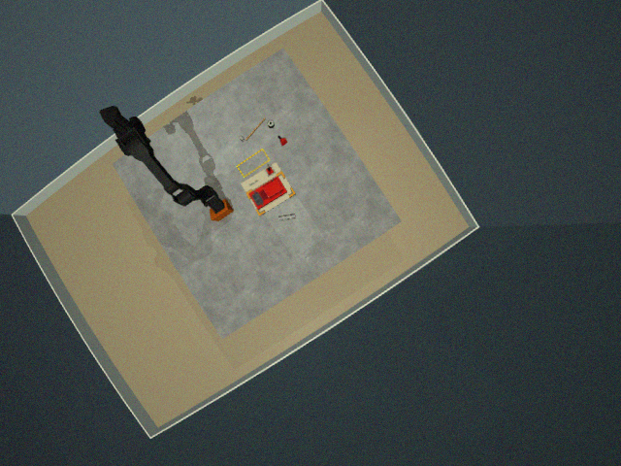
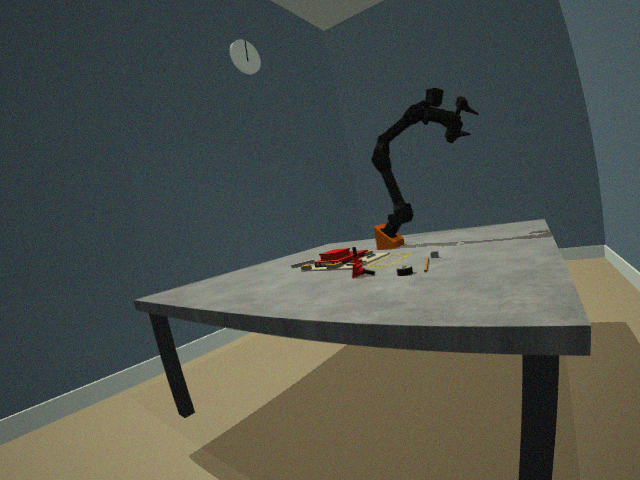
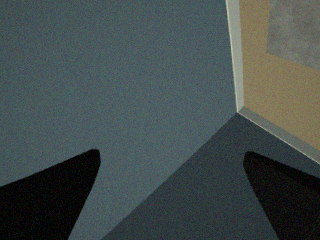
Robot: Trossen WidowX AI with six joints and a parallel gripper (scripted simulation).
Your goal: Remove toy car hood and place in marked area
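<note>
Right now my gripper tip is 54 cm short of the wooden stick, 12 cm to the left of it and 45 cm above it.
</note>
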